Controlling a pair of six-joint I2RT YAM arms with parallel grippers.
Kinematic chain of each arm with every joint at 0, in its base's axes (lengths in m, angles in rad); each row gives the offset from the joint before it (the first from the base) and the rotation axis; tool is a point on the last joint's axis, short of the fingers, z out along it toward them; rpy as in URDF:
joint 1: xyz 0 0 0.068 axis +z
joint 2: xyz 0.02 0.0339 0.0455 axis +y
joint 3: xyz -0.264 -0.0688 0 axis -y
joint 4: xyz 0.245 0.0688 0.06 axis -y
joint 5: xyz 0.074 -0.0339 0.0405 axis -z
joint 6: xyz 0.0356 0 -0.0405 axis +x
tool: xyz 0 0 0 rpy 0 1.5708 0
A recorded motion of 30 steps. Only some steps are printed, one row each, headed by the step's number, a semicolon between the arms.
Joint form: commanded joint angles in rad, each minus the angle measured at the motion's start. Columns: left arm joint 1, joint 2, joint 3, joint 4, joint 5, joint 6; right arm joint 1, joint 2, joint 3, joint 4, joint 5, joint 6.
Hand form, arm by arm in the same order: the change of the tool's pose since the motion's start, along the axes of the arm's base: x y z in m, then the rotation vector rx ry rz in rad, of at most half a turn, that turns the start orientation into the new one. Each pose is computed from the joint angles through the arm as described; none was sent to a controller.
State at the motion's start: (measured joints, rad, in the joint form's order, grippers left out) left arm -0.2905 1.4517 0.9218 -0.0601 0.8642 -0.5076; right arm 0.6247 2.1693 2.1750 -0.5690 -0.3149 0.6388
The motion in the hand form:
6: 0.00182 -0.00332 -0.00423 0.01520 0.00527 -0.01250; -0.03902 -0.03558 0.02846 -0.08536 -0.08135 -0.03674
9: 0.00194 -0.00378 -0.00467 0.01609 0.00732 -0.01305; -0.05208 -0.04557 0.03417 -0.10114 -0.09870 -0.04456
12: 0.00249 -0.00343 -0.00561 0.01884 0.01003 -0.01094; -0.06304 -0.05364 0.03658 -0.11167 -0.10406 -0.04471
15: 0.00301 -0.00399 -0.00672 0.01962 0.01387 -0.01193; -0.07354 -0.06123 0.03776 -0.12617 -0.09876 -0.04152
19: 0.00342 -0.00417 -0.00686 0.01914 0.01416 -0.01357; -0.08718 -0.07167 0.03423 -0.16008 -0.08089 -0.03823
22: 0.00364 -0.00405 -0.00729 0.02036 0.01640 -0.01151; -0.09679 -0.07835 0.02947 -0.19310 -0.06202 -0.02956
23: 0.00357 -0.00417 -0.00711 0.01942 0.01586 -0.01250; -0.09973 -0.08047 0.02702 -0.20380 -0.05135 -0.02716
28: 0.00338 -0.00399 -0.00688 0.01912 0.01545 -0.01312; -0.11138 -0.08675 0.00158 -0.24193 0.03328 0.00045
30: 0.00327 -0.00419 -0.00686 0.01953 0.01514 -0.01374; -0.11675 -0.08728 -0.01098 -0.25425 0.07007 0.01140
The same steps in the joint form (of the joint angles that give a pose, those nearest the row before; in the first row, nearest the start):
6: -0.0088 0.0192 0.0077 -0.0130 -0.0043 0.0197; -0.0067 -0.2248 -0.2174 -0.0139 0.0881 -0.0855
9: -0.0101 0.0210 0.0082 -0.0136 -0.0051 0.0193; -0.0065 -0.2921 -0.2858 -0.0110 0.1071 -0.1009
12: -0.0087 0.0241 0.0087 -0.0157 -0.0067 0.0210; -0.0065 -0.3461 -0.3444 -0.0103 0.1138 -0.1107
15: -0.0099 0.0286 0.0093 -0.0151 -0.0067 0.0203; -0.0065 -0.3934 -0.3929 -0.0239 0.1166 -0.1191
19: -0.0099 0.0308 0.0108 -0.0151 -0.0051 0.0211; -0.0072 -0.4534 -0.4648 -0.0496 0.1251 -0.1337
22: -0.0095 0.0320 0.0108 -0.0158 -0.0067 0.0203; -0.0065 -0.4910 -0.5132 -0.0770 0.1302 -0.1492
23: -0.0098 0.0317 0.0109 -0.0151 -0.0058 0.0199; -0.0065 -0.5020 -0.5300 -0.0868 0.1308 -0.1516
28: -0.0094 0.0305 0.0107 -0.0162 -0.0048 0.0207; -0.0044 -0.5392 -0.6430 -0.1029 0.1058 -0.1470
30: -0.0101 0.0304 0.0108 -0.0166 -0.0052 0.0212; 0.0023 -0.5507 -0.6945 -0.0989 0.0973 -0.1382

